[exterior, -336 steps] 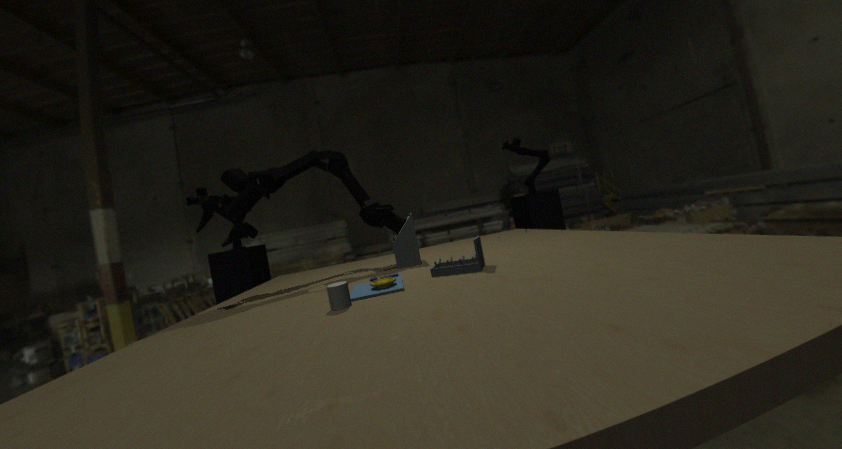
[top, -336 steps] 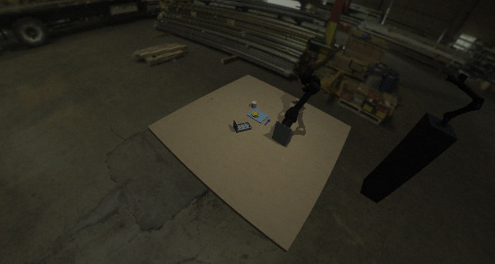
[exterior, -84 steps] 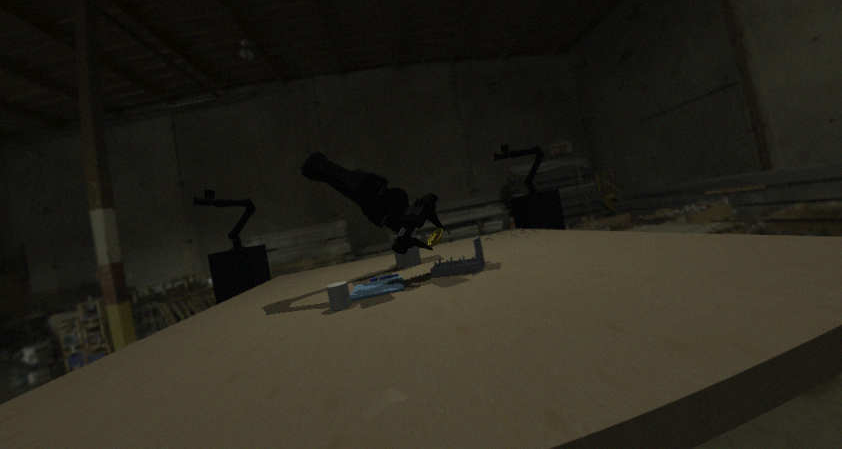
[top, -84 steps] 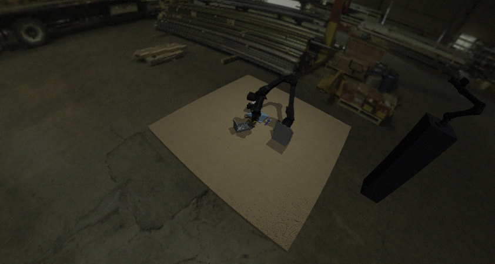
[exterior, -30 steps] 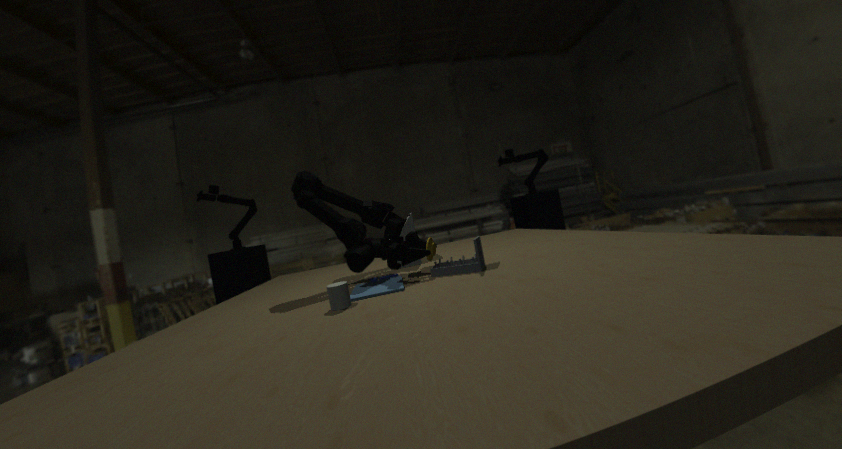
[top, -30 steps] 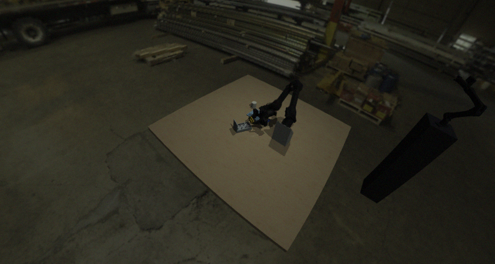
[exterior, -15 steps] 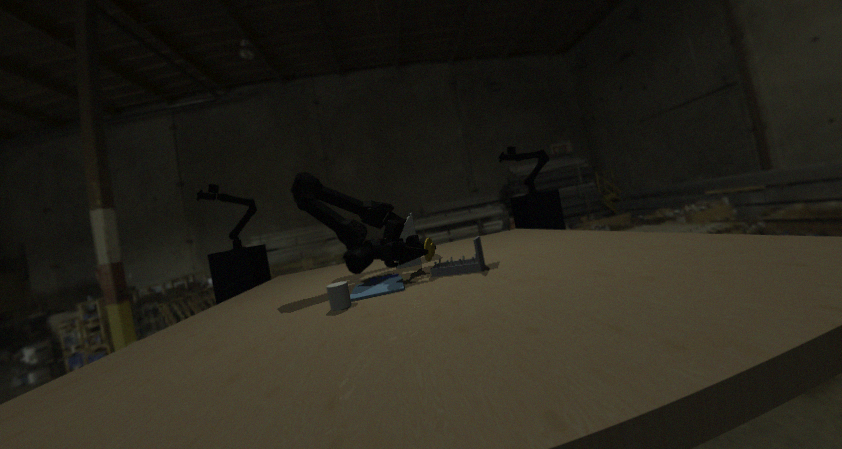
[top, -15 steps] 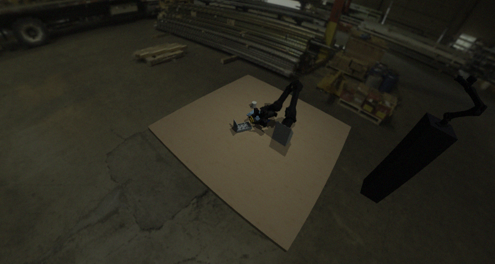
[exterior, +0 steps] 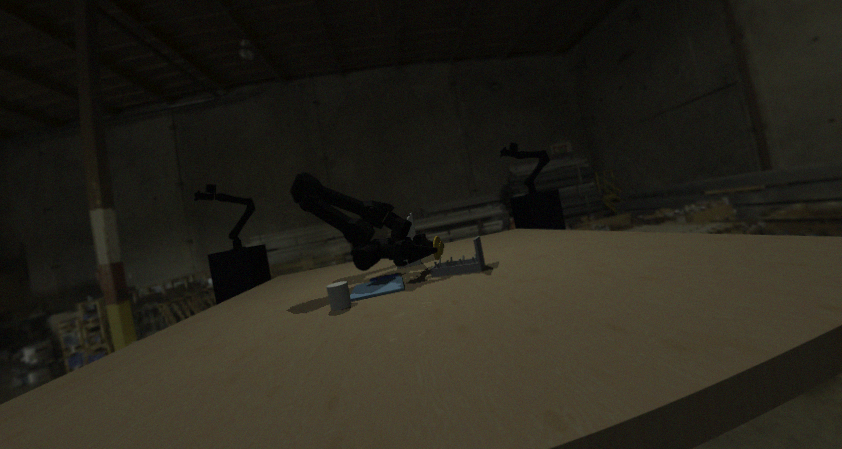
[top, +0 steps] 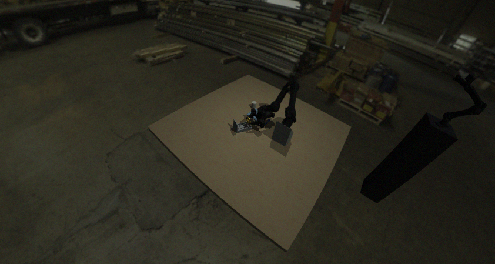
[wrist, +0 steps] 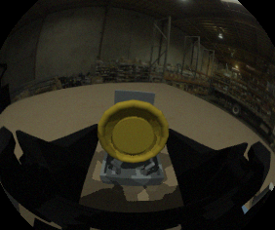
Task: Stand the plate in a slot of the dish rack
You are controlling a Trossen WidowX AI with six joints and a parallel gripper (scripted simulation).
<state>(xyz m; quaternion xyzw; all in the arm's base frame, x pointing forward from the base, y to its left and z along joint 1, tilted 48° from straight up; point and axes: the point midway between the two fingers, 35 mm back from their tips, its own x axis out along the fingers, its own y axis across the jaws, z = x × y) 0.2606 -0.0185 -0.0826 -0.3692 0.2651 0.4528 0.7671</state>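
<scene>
Now: gripper tip 1 cm to the left of the yellow plate. Round my gripper tip: grey dish rack (2 cm ahead, 3 cm to the left, 4 cm below); blue utensil (9 cm behind, 18 cm to the right, 6 cm below); light blue mat (2 cm ahead, 18 cm to the right, 6 cm below).
</scene>
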